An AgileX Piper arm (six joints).
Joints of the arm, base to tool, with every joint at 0 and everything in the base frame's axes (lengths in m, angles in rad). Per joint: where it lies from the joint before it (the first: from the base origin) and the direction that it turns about. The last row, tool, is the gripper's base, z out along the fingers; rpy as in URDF.
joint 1: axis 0 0 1 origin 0.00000 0.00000 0.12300
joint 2: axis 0 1 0 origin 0.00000 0.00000 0.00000
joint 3: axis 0 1 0 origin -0.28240 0.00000 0.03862
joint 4: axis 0.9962 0 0.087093 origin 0.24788 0.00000 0.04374
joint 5: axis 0 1 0 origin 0.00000 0.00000 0.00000
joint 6: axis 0.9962 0 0.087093 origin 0.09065 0.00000 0.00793
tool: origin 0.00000 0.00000 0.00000 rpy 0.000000 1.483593 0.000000
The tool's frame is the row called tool.
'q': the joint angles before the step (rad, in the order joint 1, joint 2, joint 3, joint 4, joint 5, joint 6). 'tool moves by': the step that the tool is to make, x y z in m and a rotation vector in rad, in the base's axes. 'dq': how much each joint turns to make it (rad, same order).
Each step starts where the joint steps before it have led.
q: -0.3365, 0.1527, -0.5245, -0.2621, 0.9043, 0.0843
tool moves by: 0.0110, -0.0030, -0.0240, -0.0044, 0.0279, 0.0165
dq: 0.0005, -0.0001, 0.1005, -0.0064, -0.0781, 0.0007
